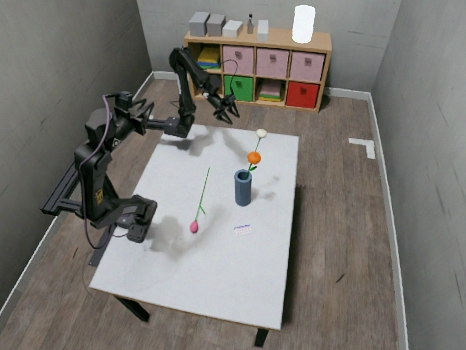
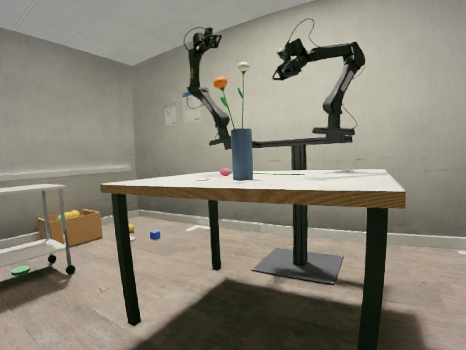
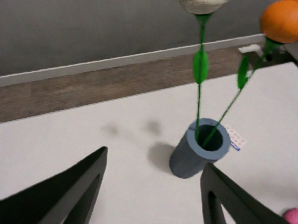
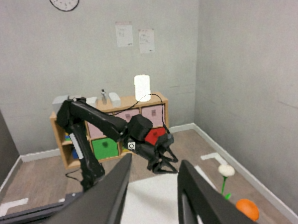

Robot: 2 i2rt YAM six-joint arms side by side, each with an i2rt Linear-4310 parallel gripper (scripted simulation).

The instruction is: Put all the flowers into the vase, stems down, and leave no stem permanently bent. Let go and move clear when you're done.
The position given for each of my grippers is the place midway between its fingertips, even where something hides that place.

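Note:
Left gripper [image 3: 155, 162], also [image 4: 177, 166]. Right gripper [image 1: 150, 101], also [image 4: 155, 164]. Blue vase [image 2: 241, 139], also [image 3: 189, 158]; out of frame in image 4.

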